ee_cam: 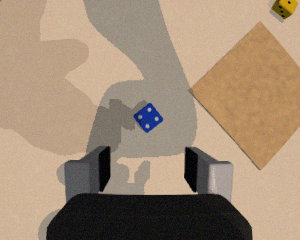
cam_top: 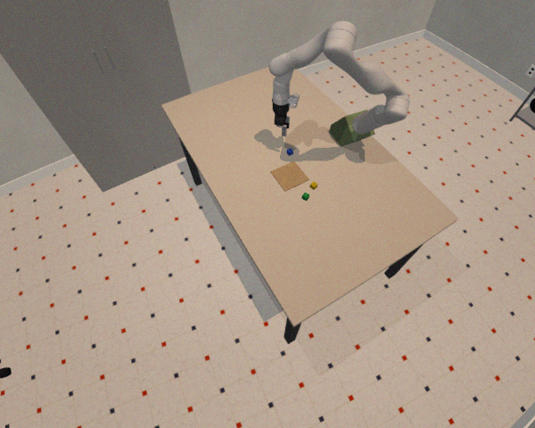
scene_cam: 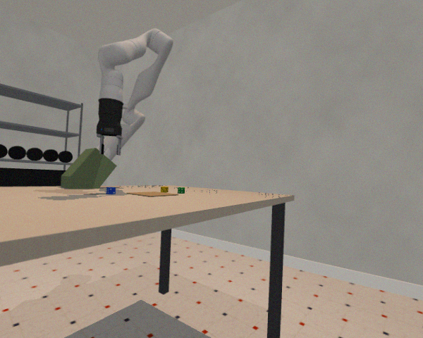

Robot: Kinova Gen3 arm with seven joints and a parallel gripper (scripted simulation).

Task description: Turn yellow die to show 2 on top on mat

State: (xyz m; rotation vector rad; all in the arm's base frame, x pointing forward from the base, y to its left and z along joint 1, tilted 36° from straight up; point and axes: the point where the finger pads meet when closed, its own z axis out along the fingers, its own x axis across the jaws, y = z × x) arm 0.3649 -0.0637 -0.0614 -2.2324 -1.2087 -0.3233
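Now: hand 15 cm above the blue die, 2 cm to the right of it and 2 cm past it. Round my hand: brown mat (16 cm to the left, 16 cm below, 3 cm ahead); yellow die (26 cm to the left, 15 cm below, 5 cm behind); green die (31 cm to the left, 15 cm below, 1 cm ahead).
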